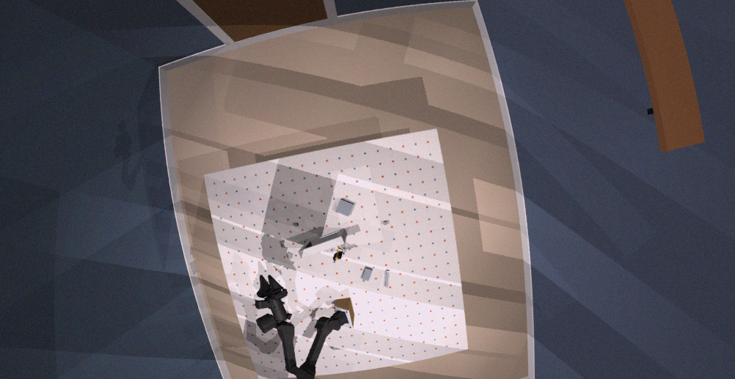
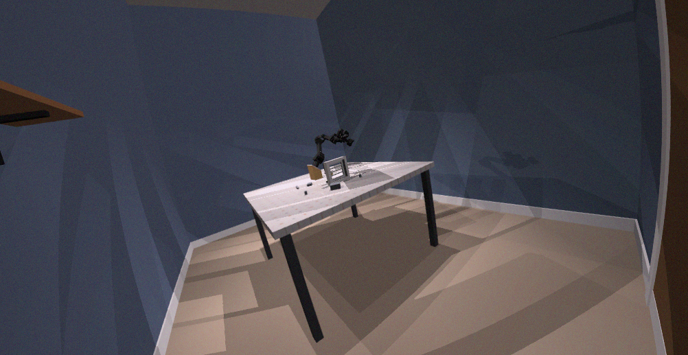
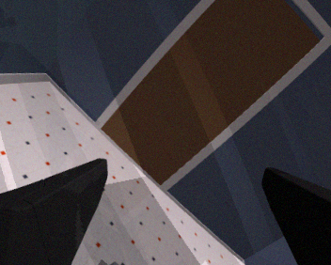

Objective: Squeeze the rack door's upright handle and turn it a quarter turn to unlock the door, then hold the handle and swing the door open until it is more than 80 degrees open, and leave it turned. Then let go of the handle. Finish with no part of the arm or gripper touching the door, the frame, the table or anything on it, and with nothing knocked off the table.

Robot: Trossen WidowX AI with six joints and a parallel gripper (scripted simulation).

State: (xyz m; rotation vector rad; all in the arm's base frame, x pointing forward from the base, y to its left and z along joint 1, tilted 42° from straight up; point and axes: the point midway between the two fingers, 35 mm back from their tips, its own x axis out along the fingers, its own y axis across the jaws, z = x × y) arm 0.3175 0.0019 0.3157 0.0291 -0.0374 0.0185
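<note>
My gripper tip is now 50 mm past the door handle, 290 mm to the left of it and 210 mm above it. From my gripper tip the other things lie so: thin grey bar (270 mm behind, 480 mm to the right, 310 mm below).
</note>
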